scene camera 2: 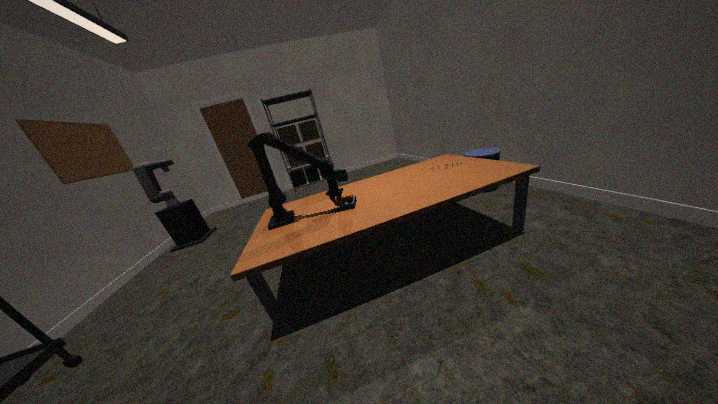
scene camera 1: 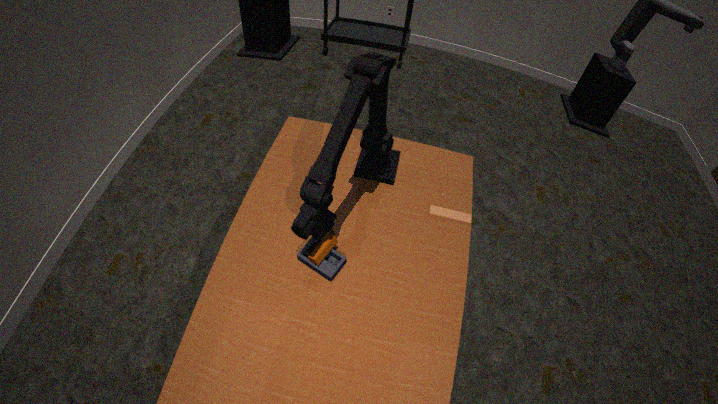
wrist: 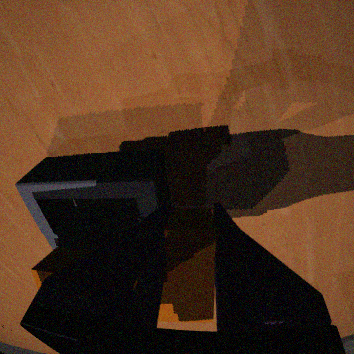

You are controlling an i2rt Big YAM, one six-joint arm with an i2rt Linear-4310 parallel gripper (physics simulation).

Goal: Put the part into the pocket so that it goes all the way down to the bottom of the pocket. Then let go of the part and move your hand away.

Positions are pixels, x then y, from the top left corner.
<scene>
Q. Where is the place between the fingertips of my gripper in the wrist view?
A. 191,211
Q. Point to a pocket block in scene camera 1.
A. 333,262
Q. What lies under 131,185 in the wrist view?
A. A pocket block.
</scene>
